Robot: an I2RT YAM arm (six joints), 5 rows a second.
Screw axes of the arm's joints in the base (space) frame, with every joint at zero. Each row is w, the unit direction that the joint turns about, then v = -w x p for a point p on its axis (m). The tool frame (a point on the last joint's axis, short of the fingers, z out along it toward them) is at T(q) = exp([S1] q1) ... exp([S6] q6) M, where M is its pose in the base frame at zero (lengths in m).
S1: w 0 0 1 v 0 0 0
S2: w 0 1 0 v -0.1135 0 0.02
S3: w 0 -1 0 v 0.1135 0 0.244
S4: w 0 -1 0 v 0.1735 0 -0.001
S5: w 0 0 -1 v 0 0.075 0
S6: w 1 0 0 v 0 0.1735 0
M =
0 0 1 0.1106
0 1 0 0
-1 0 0 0.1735
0 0 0 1
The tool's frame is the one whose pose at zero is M.
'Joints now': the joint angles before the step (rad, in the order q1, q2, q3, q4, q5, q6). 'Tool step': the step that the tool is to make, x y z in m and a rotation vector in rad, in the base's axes. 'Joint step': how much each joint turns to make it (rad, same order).
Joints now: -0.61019, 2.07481, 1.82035, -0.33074, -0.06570, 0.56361
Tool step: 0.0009, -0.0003, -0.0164, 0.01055, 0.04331, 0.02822
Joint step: -0.00049, 0.01748, -0.02308, -0.00314, -0.01435, -0.02974
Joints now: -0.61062, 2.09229, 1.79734, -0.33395, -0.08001, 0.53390
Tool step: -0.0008, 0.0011, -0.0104, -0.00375, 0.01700, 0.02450
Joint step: 0.00003, 0.00134, -0.03452, 0.02193, -0.01208, -0.02494
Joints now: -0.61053, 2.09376, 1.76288, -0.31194, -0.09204, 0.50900
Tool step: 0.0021, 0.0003, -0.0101, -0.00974, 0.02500, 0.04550
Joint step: 0.00140, 0.01569, -0.00964, 0.00582, -0.02150, -0.04473
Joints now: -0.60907, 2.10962, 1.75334, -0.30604, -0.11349, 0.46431
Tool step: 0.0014, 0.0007, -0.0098, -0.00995, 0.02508, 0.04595
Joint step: 0.00129, 0.01345, -0.01156, 0.00446, -0.02092, -0.04577
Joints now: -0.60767, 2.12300, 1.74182, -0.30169, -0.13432, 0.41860
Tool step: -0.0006, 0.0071, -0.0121, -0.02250, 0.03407, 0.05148
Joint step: 0.01072, -0.00467, -0.04821, 0.02055, -0.00711, -0.05569
